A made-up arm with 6 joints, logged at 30 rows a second.
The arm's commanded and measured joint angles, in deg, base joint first. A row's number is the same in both.
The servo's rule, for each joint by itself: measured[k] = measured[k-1] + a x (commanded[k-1-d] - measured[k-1]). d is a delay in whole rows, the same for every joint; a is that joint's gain. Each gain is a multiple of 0.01, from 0.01 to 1. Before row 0 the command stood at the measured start. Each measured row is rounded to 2 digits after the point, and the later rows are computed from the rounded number. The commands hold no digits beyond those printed.
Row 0, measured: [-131.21 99.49 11.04 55.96 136.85 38.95]
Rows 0 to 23, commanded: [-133.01 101.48 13.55 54.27 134.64 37.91]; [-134.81 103.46 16.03 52.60 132.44 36.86]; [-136.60 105.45 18.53 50.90 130.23 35.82]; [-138.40 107.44 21.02 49.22 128.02 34.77]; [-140.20 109.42 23.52 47.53 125.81 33.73]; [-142.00 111.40 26.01 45.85 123.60 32.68]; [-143.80 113.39 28.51 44.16 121.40 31.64]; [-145.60 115.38 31.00 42.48 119.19 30.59]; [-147.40 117.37 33.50 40.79 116.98 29.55]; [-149.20 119.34 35.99 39.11 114.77 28.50]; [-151.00 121.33 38.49 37.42 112.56 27.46]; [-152.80 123.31 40.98 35.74 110.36 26.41]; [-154.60 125.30 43.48 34.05 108.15 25.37]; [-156.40 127.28 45.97 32.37 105.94 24.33]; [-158.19 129.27 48.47 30.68 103.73 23.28]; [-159.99 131.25 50.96 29.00 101.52 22.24]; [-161.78 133.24 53.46 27.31 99.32 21.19]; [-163.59 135.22 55.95 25.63 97.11 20.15]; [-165.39 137.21 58.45 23.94 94.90 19.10]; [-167.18 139.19 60.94 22.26 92.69 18.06]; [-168.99 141.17 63.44 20.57 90.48 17.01]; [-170.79 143.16 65.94 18.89 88.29 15.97]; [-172.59 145.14 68.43 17.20 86.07 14.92]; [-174.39 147.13 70.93 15.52 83.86 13.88]
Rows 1 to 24, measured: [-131.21 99.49 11.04 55.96 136.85 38.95]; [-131.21 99.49 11.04 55.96 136.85 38.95]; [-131.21 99.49 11.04 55.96 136.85 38.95]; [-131.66 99.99 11.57 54.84 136.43 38.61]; [-132.45 100.86 12.51 53.36 135.67 38.03]; [-133.49 102.01 13.77 51.74 134.64 37.30]; [-134.72 103.37 15.29 50.08 133.38 36.47]; [-136.09 104.88 17.02 48.40 131.94 35.57]; [-137.57 106.51 18.91 46.72 130.36 34.62]; [-139.13 108.23 20.93 45.03 128.66 33.64]; [-140.75 110.02 23.04 43.35 126.86 32.63]; [-142.41 111.86 25.24 41.66 124.98 31.61]; [-144.11 113.73 27.50 39.98 123.04 30.58]; [-145.83 115.63 29.81 38.29 121.05 29.55]; [-147.57 117.55 32.16 36.61 119.02 28.51]; [-149.33 119.49 34.54 34.92 116.95 27.47]; [-151.10 121.44 36.94 33.24 114.86 26.43]; [-152.87 123.40 39.36 31.55 112.75 25.39]; [-154.65 125.36 41.80 29.87 110.62 24.35]; [-156.43 127.33 44.25 28.18 108.47 23.31]; [-158.22 129.30 46.71 26.50 106.31 22.27]; [-160.01 131.28 49.18 24.81 104.14 21.22]; [-161.80 133.26 51.65 23.13 101.96 20.18]; [-163.60 135.24 54.13 21.44 99.78 19.13]
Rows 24 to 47, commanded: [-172.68 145.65 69.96 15.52 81.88 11.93]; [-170.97 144.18 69.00 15.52 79.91 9.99]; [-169.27 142.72 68.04 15.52 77.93 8.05]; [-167.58 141.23 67.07 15.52 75.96 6.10]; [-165.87 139.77 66.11 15.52 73.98 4.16]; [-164.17 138.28 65.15 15.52 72.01 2.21]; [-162.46 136.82 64.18 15.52 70.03 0.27]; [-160.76 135.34 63.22 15.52 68.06 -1.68]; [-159.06 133.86 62.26 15.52 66.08 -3.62]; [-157.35 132.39 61.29 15.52 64.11 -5.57]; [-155.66 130.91 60.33 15.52 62.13 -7.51]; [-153.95 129.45 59.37 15.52 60.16 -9.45]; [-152.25 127.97 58.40 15.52 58.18 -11.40]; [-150.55 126.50 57.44 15.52 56.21 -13.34]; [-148.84 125.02 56.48 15.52 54.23 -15.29]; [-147.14 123.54 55.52 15.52 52.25 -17.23]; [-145.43 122.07 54.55 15.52 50.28 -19.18]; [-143.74 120.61 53.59 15.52 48.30 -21.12]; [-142.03 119.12 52.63 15.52 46.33 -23.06]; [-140.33 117.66 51.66 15.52 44.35 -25.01]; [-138.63 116.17 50.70 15.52 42.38 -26.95]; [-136.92 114.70 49.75 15.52 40.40 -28.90]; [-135.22 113.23 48.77 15.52 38.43 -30.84]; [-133.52 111.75 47.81 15.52 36.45 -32.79]
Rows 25 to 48, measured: [-165.40 137.22 56.61 19.76 97.60 18.09]; [-167.20 139.20 59.09 18.07 95.41 17.04]; [-169.00 141.18 61.58 16.39 93.22 16.00]; [-169.92 142.30 63.34 15.82 91.07 14.66]; [-170.18 142.77 64.53 15.62 88.95 13.12]; [-169.95 142.76 65.27 15.55 86.86 11.45]; [-169.36 142.38 65.65 15.53 84.79 9.68]; [-168.49 141.73 65.75 15.52 82.74 7.86]; [-167.41 140.87 65.62 15.52 80.70 6.00]; [-166.17 139.86 65.32 15.52 78.67 4.11]; [-164.82 138.73 64.88 15.52 76.65 2.20]; [-163.38 137.51 64.33 15.52 74.64 0.28]; [-161.87 136.23 63.69 15.52 72.64 -1.65]; [-160.32 134.90 62.98 15.52 70.64 -3.58]; [-158.73 133.54 62.22 15.52 68.65 -5.52]; [-157.11 132.15 61.42 15.52 66.66 -7.46]; [-155.47 130.74 60.58 15.52 64.67 -9.40]; [-153.81 129.31 59.72 15.52 62.69 -11.34]; [-152.14 127.87 58.84 15.52 60.71 -13.28]; [-150.46 126.42 57.94 15.52 58.73 -15.23]; [-148.78 124.97 57.03 15.52 56.75 -17.17]; [-147.09 123.51 56.11 15.52 54.77 -19.11]; [-145.40 122.05 55.18 15.52 52.79 -21.06]; [-143.71 120.58 54.24 15.52 50.81 -23.00]
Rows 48 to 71, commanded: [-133.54 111.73 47.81 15.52 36.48 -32.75]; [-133.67 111.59 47.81 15.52 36.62 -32.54]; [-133.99 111.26 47.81 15.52 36.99 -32.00]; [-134.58 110.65 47.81 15.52 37.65 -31.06]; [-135.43 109.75 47.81 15.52 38.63 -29.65]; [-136.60 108.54 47.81 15.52 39.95 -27.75]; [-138.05 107.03 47.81 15.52 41.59 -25.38]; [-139.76 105.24 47.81 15.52 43.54 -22.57]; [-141.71 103.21 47.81 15.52 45.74 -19.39]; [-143.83 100.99 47.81 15.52 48.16 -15.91]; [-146.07 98.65 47.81 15.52 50.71 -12.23]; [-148.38 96.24 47.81 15.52 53.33 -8.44]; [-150.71 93.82 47.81 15.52 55.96 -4.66]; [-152.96 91.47 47.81 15.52 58.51 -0.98]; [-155.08 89.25 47.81 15.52 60.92 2.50]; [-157.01 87.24 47.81 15.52 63.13 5.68]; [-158.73 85.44 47.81 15.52 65.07 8.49]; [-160.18 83.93 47.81 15.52 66.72 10.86]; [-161.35 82.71 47.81 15.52 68.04 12.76]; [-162.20 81.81 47.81 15.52 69.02 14.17]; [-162.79 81.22 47.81 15.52 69.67 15.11]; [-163.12 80.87 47.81 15.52 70.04 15.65]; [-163.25 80.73 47.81 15.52 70.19 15.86]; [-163.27 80.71 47.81 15.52 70.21 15.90]
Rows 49 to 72, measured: [-142.01 119.11 53.30 15.52 48.83 -24.95]; [-140.31 117.64 52.35 15.52 46.85 -26.89]; [-138.61 116.17 51.40 15.52 44.87 -28.84]; [-137.34 115.06 50.65 15.52 43.28 -30.13]; [-136.42 114.19 50.05 15.52 42.01 -30.93]; [-135.81 113.46 49.58 15.52 41.06 -31.28]; [-135.50 112.76 49.21 15.52 40.41 -31.21]; [-135.48 112.01 48.92 15.52 40.07 -30.70]; [-135.76 111.14 48.69 15.52 40.05 -29.73]; [-136.33 110.11 48.51 15.52 40.34 -28.29]; [-137.19 108.89 48.36 15.52 40.95 -26.40]; [-138.32 107.47 48.24 15.52 41.86 -24.09]; [-139.70 105.85 48.15 15.52 43.06 -21.39]; [-141.29 104.05 48.08 15.52 44.51 -18.37]; [-143.06 102.10 48.02 15.52 46.19 -15.09]; [-144.97 100.03 47.98 15.52 48.05 -11.65]; [-146.97 97.89 47.94 15.52 50.04 -8.13]; [-149.00 95.73 47.91 15.52 52.11 -4.62]; [-151.00 93.61 47.89 15.52 54.20 -1.22]; [-152.93 91.57 47.87 15.52 56.27 1.98]; [-154.74 89.66 47.86 15.52 58.26 4.91]; [-156.39 87.92 47.85 15.52 60.12 7.50]; [-157.84 86.39 47.84 15.52 61.81 9.70]; [-159.08 85.10 47.83 15.52 63.30 11.49]
